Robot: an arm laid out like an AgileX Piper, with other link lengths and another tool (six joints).
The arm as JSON. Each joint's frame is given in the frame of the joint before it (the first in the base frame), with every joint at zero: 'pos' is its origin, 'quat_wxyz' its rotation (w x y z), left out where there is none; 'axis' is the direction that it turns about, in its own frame. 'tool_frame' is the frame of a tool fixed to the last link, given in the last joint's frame.
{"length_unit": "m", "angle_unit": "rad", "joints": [
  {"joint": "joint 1", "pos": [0.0, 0.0, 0.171], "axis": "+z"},
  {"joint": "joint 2", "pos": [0.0, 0.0, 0.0], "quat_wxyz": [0.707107, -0.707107, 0.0, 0.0], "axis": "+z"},
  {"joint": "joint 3", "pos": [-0.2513, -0.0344, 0.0], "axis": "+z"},
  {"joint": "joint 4", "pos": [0.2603, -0.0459, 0.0], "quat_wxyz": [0.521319, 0.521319, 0.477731, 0.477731], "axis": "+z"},
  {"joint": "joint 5", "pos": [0.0, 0.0, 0.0], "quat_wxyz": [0.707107, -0.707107, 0.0, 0.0], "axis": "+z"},
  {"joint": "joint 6", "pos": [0.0, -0.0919, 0.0], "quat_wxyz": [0.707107, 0.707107, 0.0, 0.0], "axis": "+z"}
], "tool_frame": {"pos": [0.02, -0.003, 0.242], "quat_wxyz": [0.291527, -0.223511, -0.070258, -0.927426]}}
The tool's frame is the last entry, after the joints.
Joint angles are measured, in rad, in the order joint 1, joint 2, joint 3, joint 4, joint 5, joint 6. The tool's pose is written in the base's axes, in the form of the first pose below.
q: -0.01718, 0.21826, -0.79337, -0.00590, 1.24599, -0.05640
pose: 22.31, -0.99, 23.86, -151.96, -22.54, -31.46
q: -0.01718, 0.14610, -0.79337, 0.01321, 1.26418, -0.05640
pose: 21.45, -0.35, 24.94, -149.46, -24.78, -31.76
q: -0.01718, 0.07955, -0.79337, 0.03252, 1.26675, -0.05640
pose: 20.84, 0.29, 26.28, -146.60, -27.51, -32.25
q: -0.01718, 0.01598, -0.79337, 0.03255, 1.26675, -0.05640
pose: 20.22, 0.30, 27.58, -144.40, -30.60, -33.32
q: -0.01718, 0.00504, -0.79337, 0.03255, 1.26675, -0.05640
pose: 20.10, 0.30, 27.80, -144.01, -31.13, -33.52
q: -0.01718, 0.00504, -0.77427, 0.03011, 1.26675, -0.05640
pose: 20.23, 0.22, 26.94, -144.78, -30.26, -33.23
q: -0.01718, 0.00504, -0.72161, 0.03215, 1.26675, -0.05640
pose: 20.50, 0.28, 24.54, -146.52, -27.65, -32.30
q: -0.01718, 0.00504, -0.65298, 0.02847, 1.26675, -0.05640
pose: 20.65, 0.16, 21.40, -148.91, -24.35, -31.40
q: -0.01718, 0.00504, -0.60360, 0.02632, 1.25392, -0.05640
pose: 20.89, 0.08, 19.49, -150.13, -22.58, -31.01
